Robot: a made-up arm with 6 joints. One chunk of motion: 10 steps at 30 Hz.
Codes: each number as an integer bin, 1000 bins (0 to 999) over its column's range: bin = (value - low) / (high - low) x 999, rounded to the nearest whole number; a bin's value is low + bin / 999 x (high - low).
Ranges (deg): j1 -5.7..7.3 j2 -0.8..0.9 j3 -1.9..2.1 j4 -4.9..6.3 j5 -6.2..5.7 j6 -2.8..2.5
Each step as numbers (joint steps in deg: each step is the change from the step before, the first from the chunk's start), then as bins.
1 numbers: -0.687 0.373 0.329 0.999 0.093 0.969
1 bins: 385 689 557 526 528 710
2 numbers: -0.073 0.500 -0.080 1.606 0.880 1.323
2 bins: 432 764 455 580 594 777
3 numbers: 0.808 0.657 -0.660 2.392 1.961 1.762
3 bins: 500 856 310 650 685 860
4 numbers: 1.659 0.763 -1.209 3.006 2.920 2.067
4 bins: 566 918 173 705 766 917
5 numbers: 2.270 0.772 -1.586 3.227 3.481 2.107
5 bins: 612 924 78 725 813 925
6 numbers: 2.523 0.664 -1.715 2.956 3.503 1.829
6 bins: 632 860 46 701 815 873
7 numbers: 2.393 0.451 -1.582 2.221 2.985 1.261
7 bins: 622 735 79 635 771 765
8 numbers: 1.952 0.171 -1.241 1.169 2.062 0.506
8 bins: 588 571 165 541 694 623
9 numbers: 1.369 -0.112 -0.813 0.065 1.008 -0.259
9 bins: 543 404 271 443 605 479
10 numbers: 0.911 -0.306 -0.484 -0.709 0.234 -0.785
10 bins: 508 290 354 374 540 380
